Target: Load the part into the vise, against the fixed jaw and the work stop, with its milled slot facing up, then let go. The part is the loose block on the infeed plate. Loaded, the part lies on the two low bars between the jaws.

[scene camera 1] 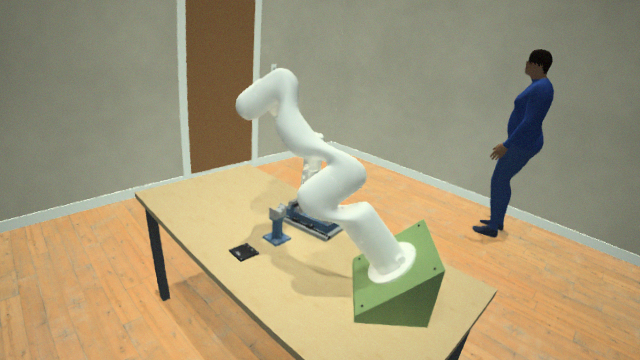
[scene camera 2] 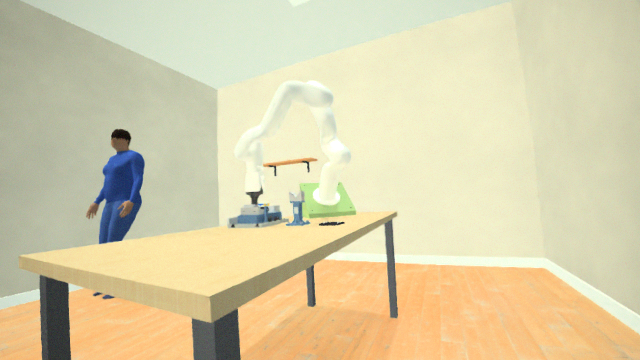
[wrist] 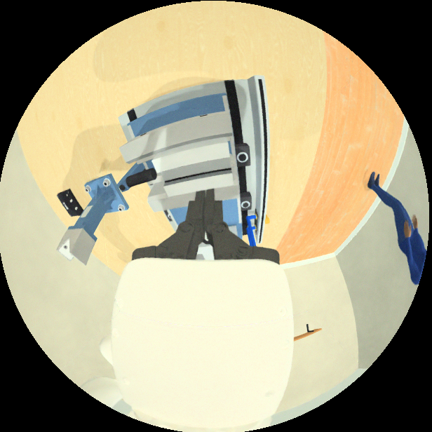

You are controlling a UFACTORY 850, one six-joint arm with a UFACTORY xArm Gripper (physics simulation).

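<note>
The vise (scene camera 1: 316, 227) (scene camera 2: 252, 219) (wrist: 177, 111) has a blue body and grey jaws. In the wrist view a light grey block (wrist: 192, 152), apparently the part, lies between the jaws, with a dark lengthwise line beside its pale upper face. The two low bars are hidden, and I cannot tell if the block touches the fixed jaw or the work stop. My gripper (scene camera 2: 254, 203) (wrist: 206, 198) is shut and empty, fingertips low over the vise, at the near jaw (wrist: 172, 195). The black plate (scene camera 1: 244, 252) (scene camera 2: 332, 223) (wrist: 70, 202), seemingly the infeed plate, carries small fittings and no block.
A blue post with a grey V-shaped head (scene camera 1: 277, 225) (scene camera 2: 297, 210) (wrist: 95, 217) stands between the vise and the black plate. Black blocks (wrist: 242, 157) and a blue lever (wrist: 251, 231) sit along the vise's side. A person in blue (scene camera 1: 525, 130) (scene camera 2: 122, 185) stands beyond the table.
</note>
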